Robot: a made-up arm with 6 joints.
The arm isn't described. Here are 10 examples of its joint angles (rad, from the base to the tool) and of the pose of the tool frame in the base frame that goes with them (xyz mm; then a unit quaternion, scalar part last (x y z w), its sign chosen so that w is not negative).
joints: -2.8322 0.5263 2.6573 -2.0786 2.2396 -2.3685
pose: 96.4 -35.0 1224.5 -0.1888 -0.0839 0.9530 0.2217
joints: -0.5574 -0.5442 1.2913 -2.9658 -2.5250 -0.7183
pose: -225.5 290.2 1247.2 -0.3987 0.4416 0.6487 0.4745
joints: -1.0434 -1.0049 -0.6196 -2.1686 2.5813 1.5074
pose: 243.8 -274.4 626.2 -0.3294 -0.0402 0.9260 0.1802
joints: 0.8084 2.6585 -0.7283 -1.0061 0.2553 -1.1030
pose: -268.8 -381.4 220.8 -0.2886 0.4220 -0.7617 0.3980
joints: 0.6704 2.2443 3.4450 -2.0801 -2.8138 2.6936
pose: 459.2 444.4 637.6 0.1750 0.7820 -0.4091 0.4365
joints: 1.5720 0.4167 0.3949 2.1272 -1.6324 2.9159
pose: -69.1 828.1 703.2 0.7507 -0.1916 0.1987 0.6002
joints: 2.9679 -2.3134 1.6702 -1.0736 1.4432 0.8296
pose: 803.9 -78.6 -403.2 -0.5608 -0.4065 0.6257 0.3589
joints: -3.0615 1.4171 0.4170 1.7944 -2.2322 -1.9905
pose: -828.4 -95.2 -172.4 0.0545 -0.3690 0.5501 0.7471
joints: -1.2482 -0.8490 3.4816 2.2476 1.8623 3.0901
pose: -60.9 436.9 -151.0 -0.8410 -0.4423 -0.1469 0.2749
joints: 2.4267 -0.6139 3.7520 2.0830 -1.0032 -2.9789
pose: 211.6 -267.4 -102.9 -0.3964 0.1402 0.5633 0.7113
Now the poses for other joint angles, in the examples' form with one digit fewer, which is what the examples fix.
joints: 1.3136 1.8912 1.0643 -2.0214 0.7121 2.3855
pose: 129 711 -418 -0.554 0.279 0.315 0.718
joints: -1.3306 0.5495 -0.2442 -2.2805 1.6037 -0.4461
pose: 224 -559 34 -0.106 0.525 0.807 0.250
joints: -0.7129 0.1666 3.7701 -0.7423 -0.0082 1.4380
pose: -505 311 411 0.250 0.884 0.237 0.316
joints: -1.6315 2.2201 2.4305 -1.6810 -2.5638 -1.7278
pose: -45 -980 69 0.891 0.450 -0.041 0.048
